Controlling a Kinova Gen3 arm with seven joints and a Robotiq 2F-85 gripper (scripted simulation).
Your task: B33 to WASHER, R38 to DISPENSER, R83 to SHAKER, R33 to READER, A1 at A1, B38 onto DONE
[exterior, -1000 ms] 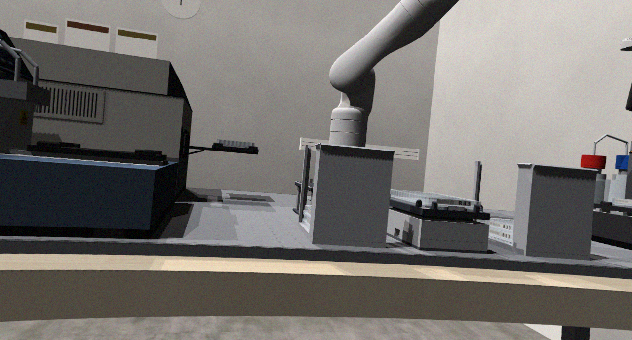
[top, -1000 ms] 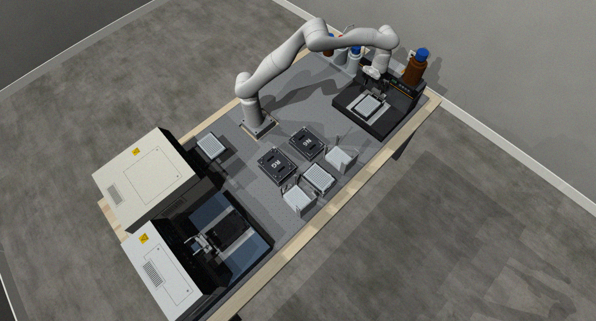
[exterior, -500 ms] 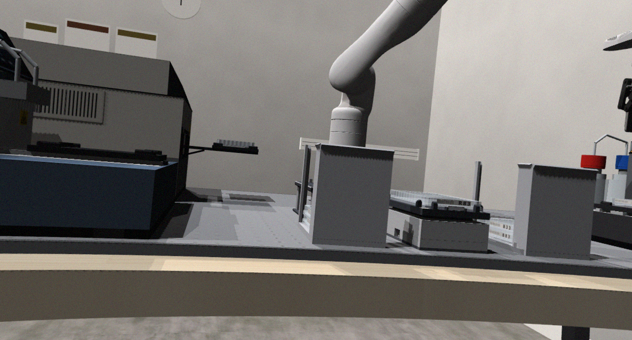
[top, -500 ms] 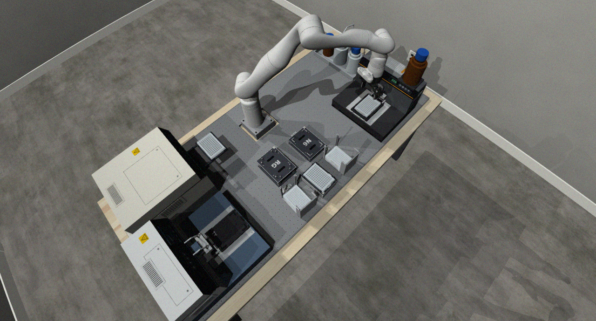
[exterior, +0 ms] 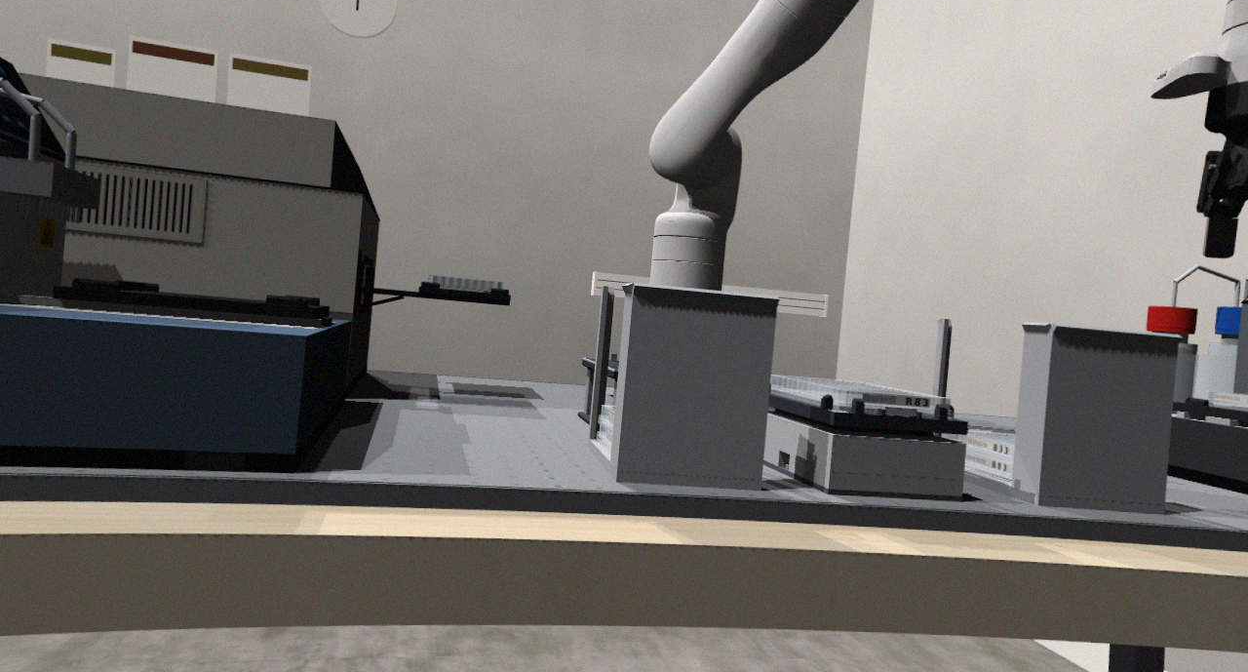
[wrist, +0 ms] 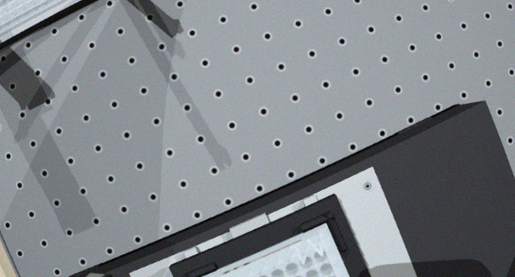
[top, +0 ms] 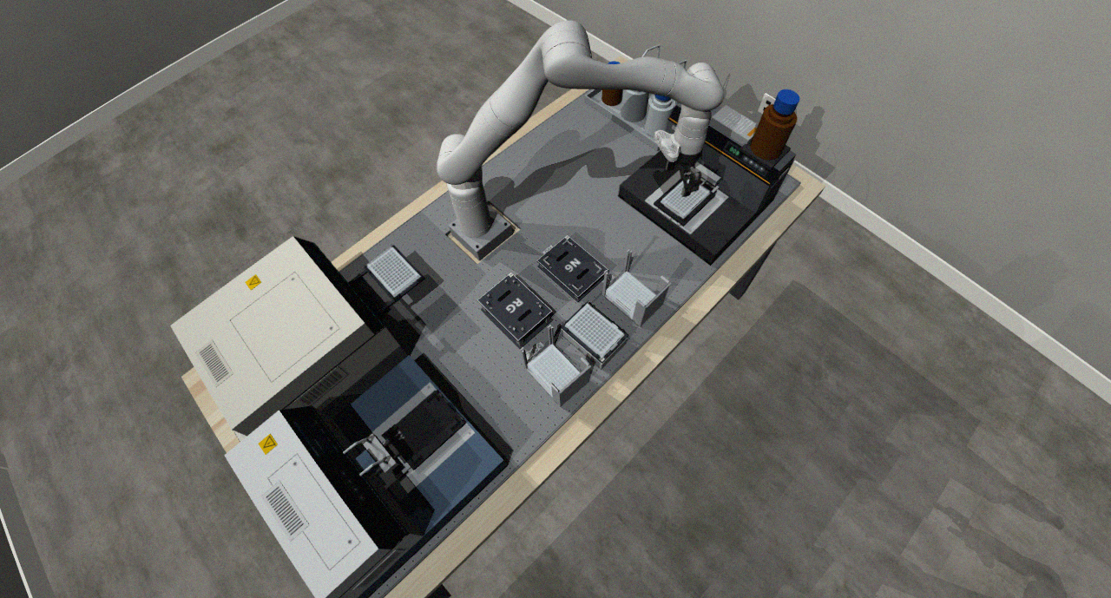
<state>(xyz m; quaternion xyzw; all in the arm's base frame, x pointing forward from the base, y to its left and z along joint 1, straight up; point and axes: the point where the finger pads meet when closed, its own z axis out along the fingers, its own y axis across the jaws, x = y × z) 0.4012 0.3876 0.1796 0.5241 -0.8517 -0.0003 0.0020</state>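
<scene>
My hand is 250 mm to the left of the plate B33, 190 mm above it and 80 mm short of it. Also, from my hand: plate R38: 140 mm below, 80 mm to the left; nest N6: 300 mm to the right, 190 mm below, 100 mm behind; brown bottle: 250 mm to the left, 110 mm ahead, 70 mm above.
</scene>
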